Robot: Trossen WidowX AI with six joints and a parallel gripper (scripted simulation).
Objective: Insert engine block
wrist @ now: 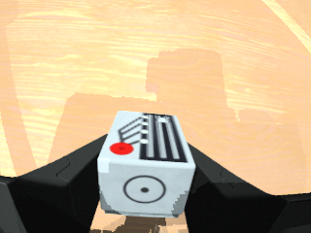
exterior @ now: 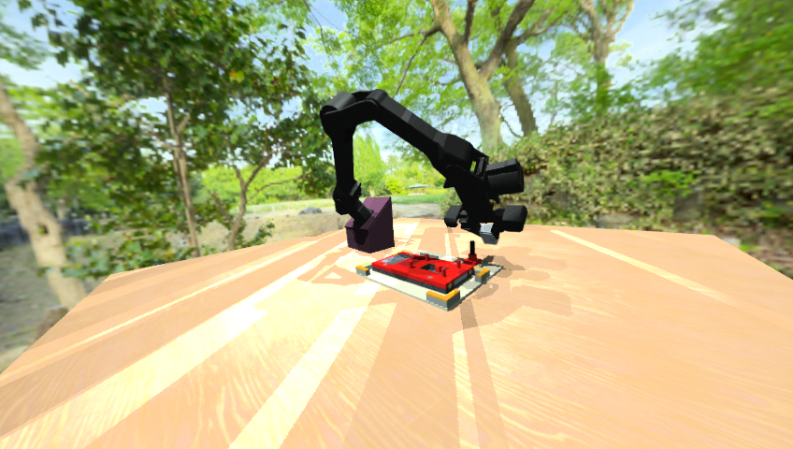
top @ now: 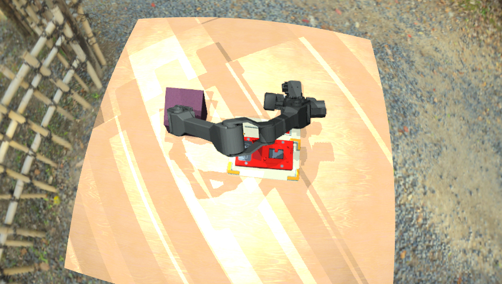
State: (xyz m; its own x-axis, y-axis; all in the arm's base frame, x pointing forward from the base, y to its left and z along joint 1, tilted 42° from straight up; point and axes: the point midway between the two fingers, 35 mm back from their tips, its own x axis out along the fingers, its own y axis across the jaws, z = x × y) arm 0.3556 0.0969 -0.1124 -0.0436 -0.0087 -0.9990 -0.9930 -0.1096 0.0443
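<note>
The black upright peg is 10 mm ahead of my gripper tip, 100 mm to the right of it and 10 mm below it. From my gripper tip the other things lie so: grey engine block 10 mm ahead, 10 mm to the right, 10 mm above.
</note>
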